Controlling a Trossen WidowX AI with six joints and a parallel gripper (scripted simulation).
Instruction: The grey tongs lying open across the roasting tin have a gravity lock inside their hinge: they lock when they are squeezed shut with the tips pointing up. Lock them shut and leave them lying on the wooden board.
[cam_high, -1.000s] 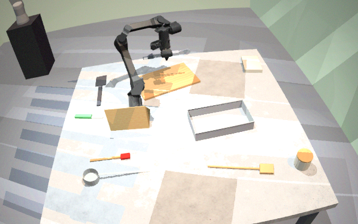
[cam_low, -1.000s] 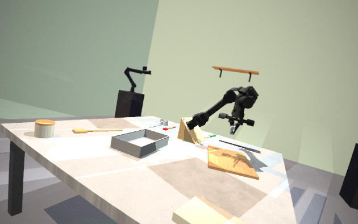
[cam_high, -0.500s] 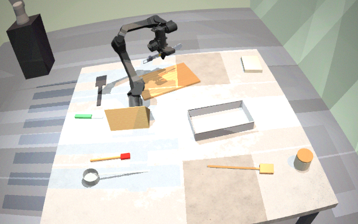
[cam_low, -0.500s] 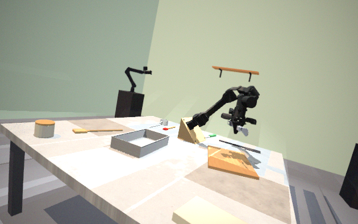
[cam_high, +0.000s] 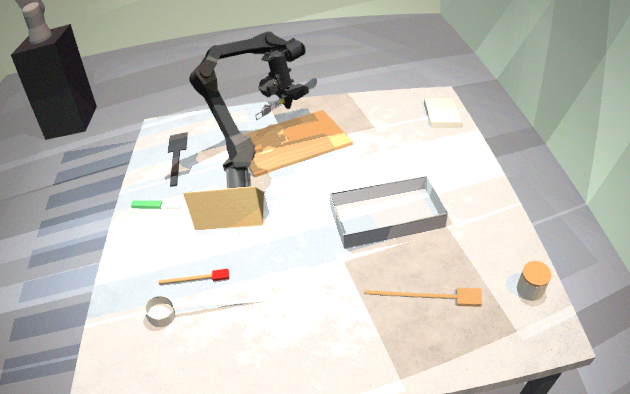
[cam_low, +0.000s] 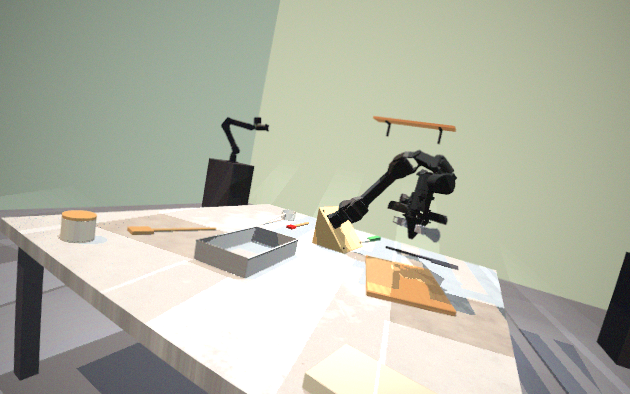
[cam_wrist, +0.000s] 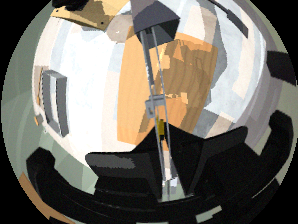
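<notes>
The wooden board lies 10 mm to the left of my gripper tip and 140 mm below it. From my gripper tip the other things lie so: black spatula 420 mm behind, 40 mm to the left, 140 mm below; green-handled tool 460 mm behind, 240 mm to the right, 140 mm below; grey roasting tin 240 mm ahead, 420 mm to the right, 120 mm below.
</notes>
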